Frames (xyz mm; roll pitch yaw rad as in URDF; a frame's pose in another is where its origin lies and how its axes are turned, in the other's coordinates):
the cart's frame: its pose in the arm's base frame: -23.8 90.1 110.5 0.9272 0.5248 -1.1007
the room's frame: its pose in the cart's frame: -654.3 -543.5 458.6 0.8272 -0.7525 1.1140
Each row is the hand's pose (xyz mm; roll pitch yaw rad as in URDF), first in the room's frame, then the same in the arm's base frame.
Working: the room's frame: its pose in the arm's base frame: -934.3 352.3 300.2 2.2592 -0.7039 -1.3036

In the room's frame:
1: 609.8 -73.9 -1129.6 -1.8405 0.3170 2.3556
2: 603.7 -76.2 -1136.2 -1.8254 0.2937 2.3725
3: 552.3 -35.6 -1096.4 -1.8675 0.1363 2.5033
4: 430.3 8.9 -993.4 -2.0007 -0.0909 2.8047
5: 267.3 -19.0 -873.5 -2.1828 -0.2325 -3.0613
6: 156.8 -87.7 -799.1 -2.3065 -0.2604 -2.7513
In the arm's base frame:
1: -37.8 559.0 1198.4 2.3759 -0.1125 2.0267
2: -33.1 566.7 1196.3 2.3846 -0.0872 2.0395
3: -99.0 593.3 1167.7 2.3151 0.1018 2.1129
4: -222.2 635.2 1065.1 2.1879 0.4762 2.1576
5: -310.6 674.3 885.1 2.0019 0.9031 2.0468
6: -329.0 689.3 737.1 1.6962 1.1667 1.7496

